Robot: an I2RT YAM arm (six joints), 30 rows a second.
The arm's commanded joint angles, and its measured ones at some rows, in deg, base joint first. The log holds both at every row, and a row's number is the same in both.
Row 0, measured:
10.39, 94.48, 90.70, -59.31, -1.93, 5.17
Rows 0 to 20, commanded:
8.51, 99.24, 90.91, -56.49, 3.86, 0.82
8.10, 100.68, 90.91, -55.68, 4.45, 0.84
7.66, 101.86, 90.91, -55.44, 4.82, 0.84
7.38, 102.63, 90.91, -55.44, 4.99, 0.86
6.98, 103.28, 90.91, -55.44, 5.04, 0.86
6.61, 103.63, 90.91, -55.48, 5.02, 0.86
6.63, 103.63, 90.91, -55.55, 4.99, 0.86
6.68, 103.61, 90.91, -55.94, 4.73, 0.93
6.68, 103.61, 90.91, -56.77, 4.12, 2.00
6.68, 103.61, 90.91, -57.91, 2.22, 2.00
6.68, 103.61, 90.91, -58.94, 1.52, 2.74
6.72, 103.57, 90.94, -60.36, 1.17, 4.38
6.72, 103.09, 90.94, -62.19, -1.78, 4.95
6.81, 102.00, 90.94, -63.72, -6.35, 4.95
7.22, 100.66, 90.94, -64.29, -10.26, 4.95
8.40, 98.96, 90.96, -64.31, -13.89, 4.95
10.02, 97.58, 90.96, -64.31, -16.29, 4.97
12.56, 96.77, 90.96, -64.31, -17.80, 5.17
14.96, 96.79, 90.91, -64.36, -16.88, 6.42
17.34, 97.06, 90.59, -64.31, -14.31, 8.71
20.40, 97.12, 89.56, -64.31, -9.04, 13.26
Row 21, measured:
15.51, 97.60, 90.63, -64.31, -13.78, 6.35
